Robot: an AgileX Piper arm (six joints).
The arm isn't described. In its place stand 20 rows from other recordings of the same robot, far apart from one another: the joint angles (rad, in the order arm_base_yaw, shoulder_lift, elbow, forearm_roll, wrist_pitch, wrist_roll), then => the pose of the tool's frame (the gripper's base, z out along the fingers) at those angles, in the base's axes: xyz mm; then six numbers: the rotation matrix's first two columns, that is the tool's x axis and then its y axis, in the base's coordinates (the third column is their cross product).
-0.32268 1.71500 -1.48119 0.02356 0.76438 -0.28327 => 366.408, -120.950, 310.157, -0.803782, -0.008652, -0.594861, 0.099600, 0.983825, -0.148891
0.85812 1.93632 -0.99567 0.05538 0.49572 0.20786 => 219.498, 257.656, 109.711, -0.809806, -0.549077, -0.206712, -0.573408, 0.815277, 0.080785
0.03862 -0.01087 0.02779 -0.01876 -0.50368 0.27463 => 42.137, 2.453, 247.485, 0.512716, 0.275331, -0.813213, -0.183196, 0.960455, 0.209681
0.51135 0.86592 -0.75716 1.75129 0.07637 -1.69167 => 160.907, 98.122, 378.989, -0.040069, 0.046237, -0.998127, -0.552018, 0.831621, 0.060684
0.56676 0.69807 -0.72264 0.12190 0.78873 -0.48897 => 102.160, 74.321, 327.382, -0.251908, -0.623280, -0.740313, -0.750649, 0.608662, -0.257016
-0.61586 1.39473 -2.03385 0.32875 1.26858 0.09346 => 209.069, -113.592, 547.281, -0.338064, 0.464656, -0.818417, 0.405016, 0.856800, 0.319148
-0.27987 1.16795 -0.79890 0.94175 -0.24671 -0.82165 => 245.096, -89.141, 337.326, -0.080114, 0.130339, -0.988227, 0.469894, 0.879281, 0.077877
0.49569 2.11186 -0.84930 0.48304 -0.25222 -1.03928 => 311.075, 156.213, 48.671, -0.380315, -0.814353, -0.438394, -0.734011, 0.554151, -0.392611
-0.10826 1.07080 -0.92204 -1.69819 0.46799 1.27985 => 225.755, -65.493, 396.071, -0.225110, -0.353396, -0.907985, 0.492439, 0.762854, -0.418997
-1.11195 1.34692 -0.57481 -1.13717 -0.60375 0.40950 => 154.894, -207.692, 234.751, -0.475879, -0.206167, -0.855006, 0.340034, 0.853417, -0.395040
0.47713 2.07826 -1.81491 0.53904 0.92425 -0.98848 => 395.731, 246.552, 257.774, -0.243840, -0.741486, -0.625093, -0.941635, 0.335263, -0.030370
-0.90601 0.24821 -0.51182 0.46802 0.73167 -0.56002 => 49.899, -19.202, 308.942, -0.307146, 0.084368, -0.947915, 0.523599, 0.846730, -0.094296
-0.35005 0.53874 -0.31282 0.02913 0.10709 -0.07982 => 110.056, -39.878, 265.996, -0.245534, 0.035524, -0.968737, 0.328049, 0.943412, -0.048551
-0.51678 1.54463 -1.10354 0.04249 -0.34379 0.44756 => 316.719, -181.488, 339.096, 0.229299, 0.408478, -0.883498, 0.451691, 0.759375, 0.468321
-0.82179 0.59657 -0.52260 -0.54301 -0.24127 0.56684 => 94.445, -85.082, 358.686, 0.172754, -0.132272, -0.976043, 0.638823, 0.769303, 0.008813
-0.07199 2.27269 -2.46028 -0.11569 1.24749 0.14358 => 496.278, -45.775, 328.267, -0.804271, 0.164109, -0.571153, 0.220033, 0.975041, -0.029682
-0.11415 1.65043 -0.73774 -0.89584 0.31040 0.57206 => 288.797, -54.953, 156.617, -0.879529, -0.187825, -0.437209, -0.026987, 0.937013, -0.348250
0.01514 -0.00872 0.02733 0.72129 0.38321 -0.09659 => 51.532, 23.251, 178.565, -0.327498, 0.532284, -0.780653, -0.088621, 0.805270, 0.586248
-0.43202 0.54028 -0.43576 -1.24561 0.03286 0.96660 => 107.515, -52.692, 316.486, -0.147254, -0.235054, -0.960763, 0.422555, 0.863300, -0.275973
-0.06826 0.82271 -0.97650 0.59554 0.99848 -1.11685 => 140.043, 33.439, 387.725, -0.231953, -0.596350, -0.768482, -0.651214, 0.682064, -0.332731
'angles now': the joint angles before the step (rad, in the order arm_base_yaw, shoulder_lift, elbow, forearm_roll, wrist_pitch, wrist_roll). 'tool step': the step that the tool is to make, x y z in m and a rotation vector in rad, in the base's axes. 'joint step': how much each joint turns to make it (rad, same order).
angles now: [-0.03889, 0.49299, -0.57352, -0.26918, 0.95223, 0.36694]
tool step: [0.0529, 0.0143, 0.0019, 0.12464, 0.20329, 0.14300]
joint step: [0.00031, 0.29010, -0.11418, 0.22352, 0.01136, -0.16641]
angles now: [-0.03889, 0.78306, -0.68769, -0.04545, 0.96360, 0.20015]
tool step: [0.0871, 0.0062, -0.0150, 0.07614, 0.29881, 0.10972]
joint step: [0.00004, 0.44112, -0.22054, 0.12393, 0.08330, -0.13590]
